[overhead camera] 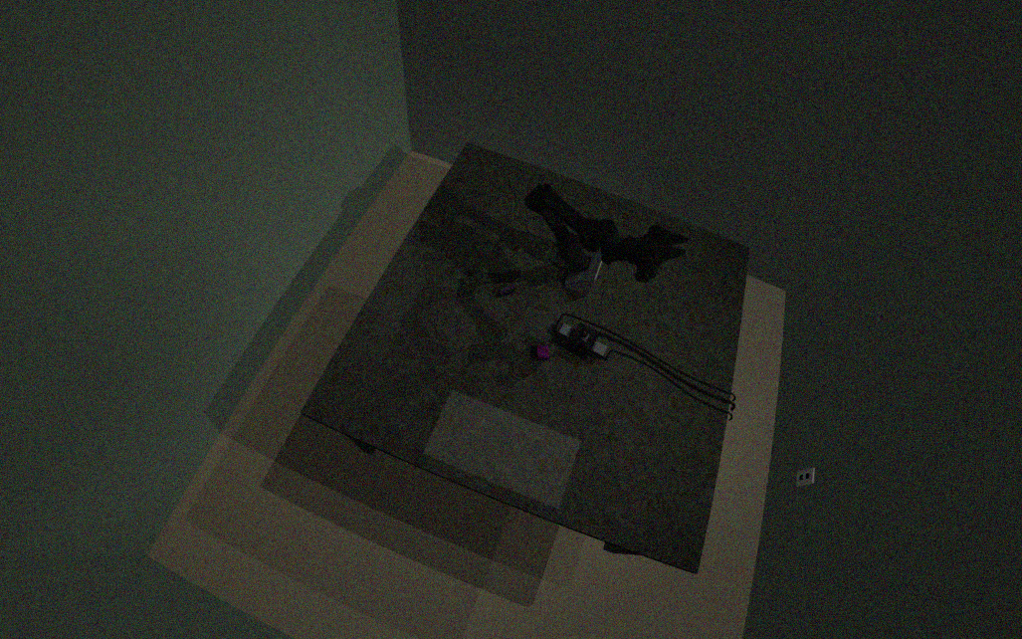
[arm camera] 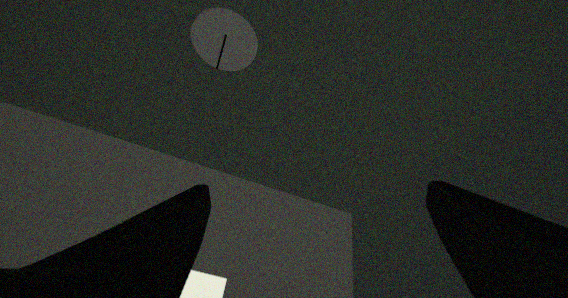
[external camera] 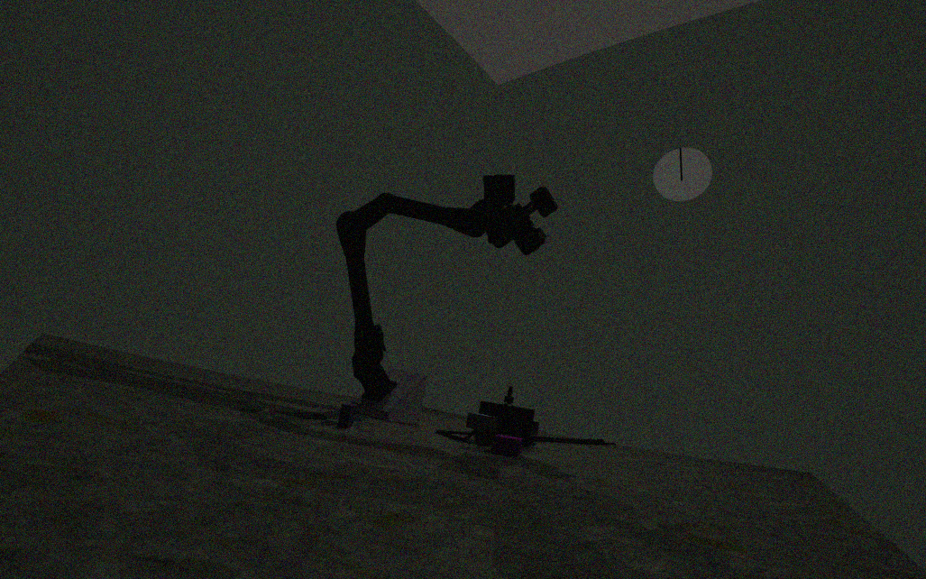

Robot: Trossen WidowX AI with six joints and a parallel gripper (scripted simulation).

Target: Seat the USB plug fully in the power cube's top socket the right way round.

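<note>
Right now the dark USB plug is 46 cm below my gripper tip, 12 cm to the right of it and 8 cm ahead of it. Round my gripper tip: magenta block: 54 cm below, 23 cm to the right, 16 cm ahead; USB socket: 48 cm below, 12 cm to the right, 8 cm ahead.
</note>
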